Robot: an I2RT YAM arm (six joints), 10 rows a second.
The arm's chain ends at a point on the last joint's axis. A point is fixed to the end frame.
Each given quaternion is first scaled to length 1.
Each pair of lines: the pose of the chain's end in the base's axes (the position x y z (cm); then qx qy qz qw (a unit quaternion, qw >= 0)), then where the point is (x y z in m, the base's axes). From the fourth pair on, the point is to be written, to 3 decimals.
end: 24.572 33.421 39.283 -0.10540 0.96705 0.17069 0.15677
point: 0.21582 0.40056 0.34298
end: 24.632 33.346 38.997 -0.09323 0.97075 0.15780 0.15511
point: 0.21796 0.39947 0.33879
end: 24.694 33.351 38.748 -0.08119 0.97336 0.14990 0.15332
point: 0.21994 0.39958 0.33564
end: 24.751 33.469 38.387 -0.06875 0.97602 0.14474 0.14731
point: 0.221 0.401 0.332
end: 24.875 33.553 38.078 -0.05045 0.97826 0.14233 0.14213
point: 0.224 0.403 0.329
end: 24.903 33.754 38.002 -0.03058 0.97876 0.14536 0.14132
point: 0.227 0.406 0.329
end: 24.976 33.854 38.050 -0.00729 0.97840 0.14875 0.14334
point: 0.230 0.409 0.331
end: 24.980 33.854 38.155 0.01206 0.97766 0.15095 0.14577
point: 0.233 0.410 0.333
